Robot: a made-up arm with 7 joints.
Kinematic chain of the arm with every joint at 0, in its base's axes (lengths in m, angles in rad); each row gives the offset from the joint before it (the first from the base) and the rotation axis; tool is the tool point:
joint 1: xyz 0 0 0.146 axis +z
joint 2: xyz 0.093 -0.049 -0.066 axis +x
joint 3: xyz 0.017 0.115 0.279 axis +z
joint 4: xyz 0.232 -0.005 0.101 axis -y
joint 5: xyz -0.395 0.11 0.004 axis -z
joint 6: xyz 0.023 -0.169 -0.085 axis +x
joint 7: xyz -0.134 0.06 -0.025 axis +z
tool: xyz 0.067 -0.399 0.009
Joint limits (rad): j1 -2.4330..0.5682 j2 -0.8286..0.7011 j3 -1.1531..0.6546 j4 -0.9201..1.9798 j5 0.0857..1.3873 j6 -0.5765..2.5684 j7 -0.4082..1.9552
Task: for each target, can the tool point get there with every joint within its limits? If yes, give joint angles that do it. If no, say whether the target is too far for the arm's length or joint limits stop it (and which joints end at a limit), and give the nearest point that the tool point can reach.
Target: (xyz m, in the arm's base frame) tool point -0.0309 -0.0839 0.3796
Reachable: yes | joints -0.7441 0.0440 -0.3885 -0.2281 0.5265 1.8149 1.1073
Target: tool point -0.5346 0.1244 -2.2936
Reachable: no: too far | nearest point -0.3065 -0.2549 -0.7109 | short by 1.643 m
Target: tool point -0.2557 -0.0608 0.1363
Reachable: yes | joints -1.7863 -0.5739 0.4367 0.7201 0.9261 -0.0287 0.7459
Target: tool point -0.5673 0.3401 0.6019
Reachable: yes | joints -1.7233 0.5473 0.3841 -0.6676 1.1705 0.1678 0.4012
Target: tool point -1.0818 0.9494 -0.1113
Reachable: no: joint limits stop it (at a limit: joint 1, joint 2, joint 5, joint 7) | nearest point -0.6880 0.7183 0.0633 | short by 0.489 m
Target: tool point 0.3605 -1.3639 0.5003
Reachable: no: joint limits stop it (at a limit: joint 2, joint 4, joint 5, joint 7) | nearest point 0.2580 -0.9762 0.3797 | short by 0.419 m
